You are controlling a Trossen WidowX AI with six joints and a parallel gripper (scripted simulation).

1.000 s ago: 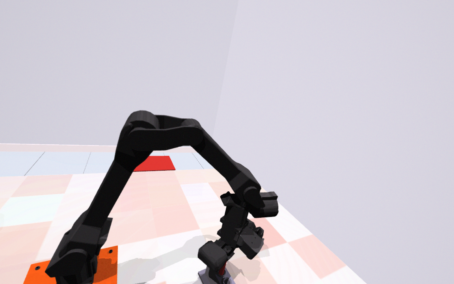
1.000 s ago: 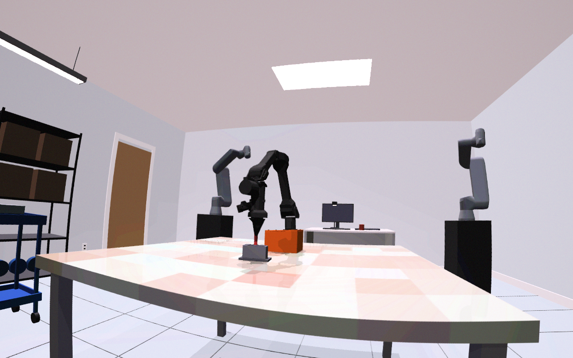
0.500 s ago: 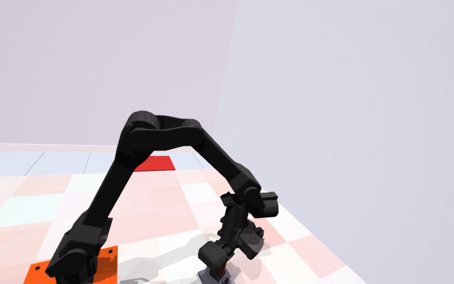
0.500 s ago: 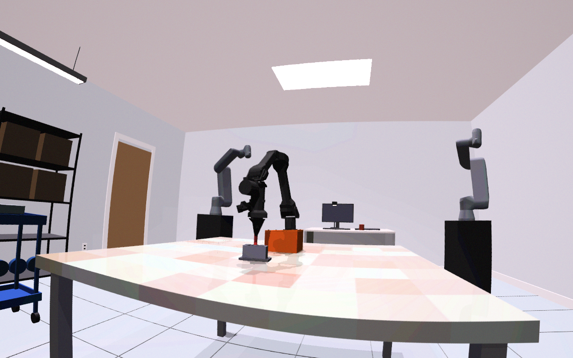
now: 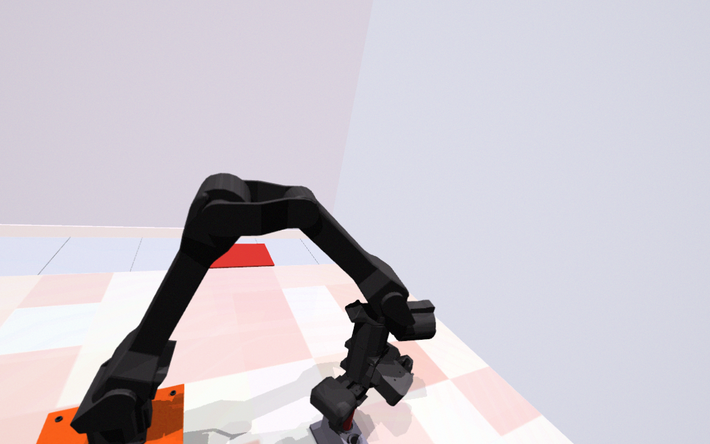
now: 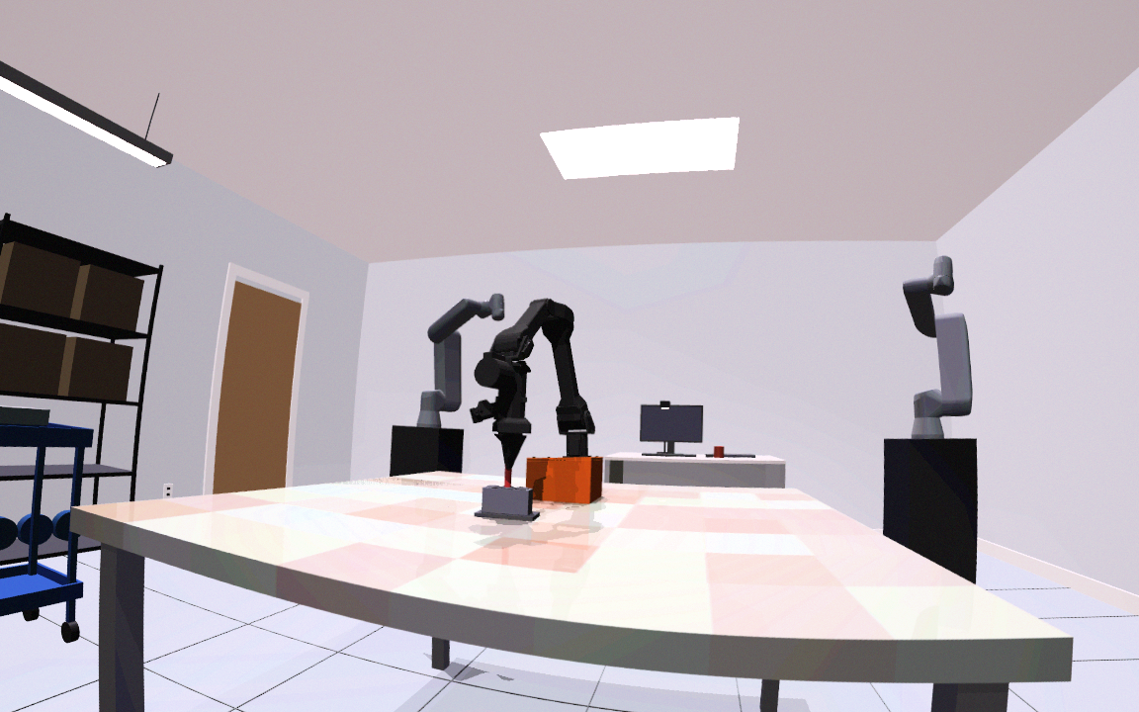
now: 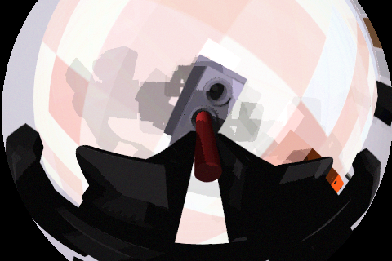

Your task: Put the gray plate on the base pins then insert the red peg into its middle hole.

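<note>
Right now my gripper tip is right at the red peg. The rest, counted from my gripper tip: base: 90 mm below; gray plate: 50 mm below.
</note>
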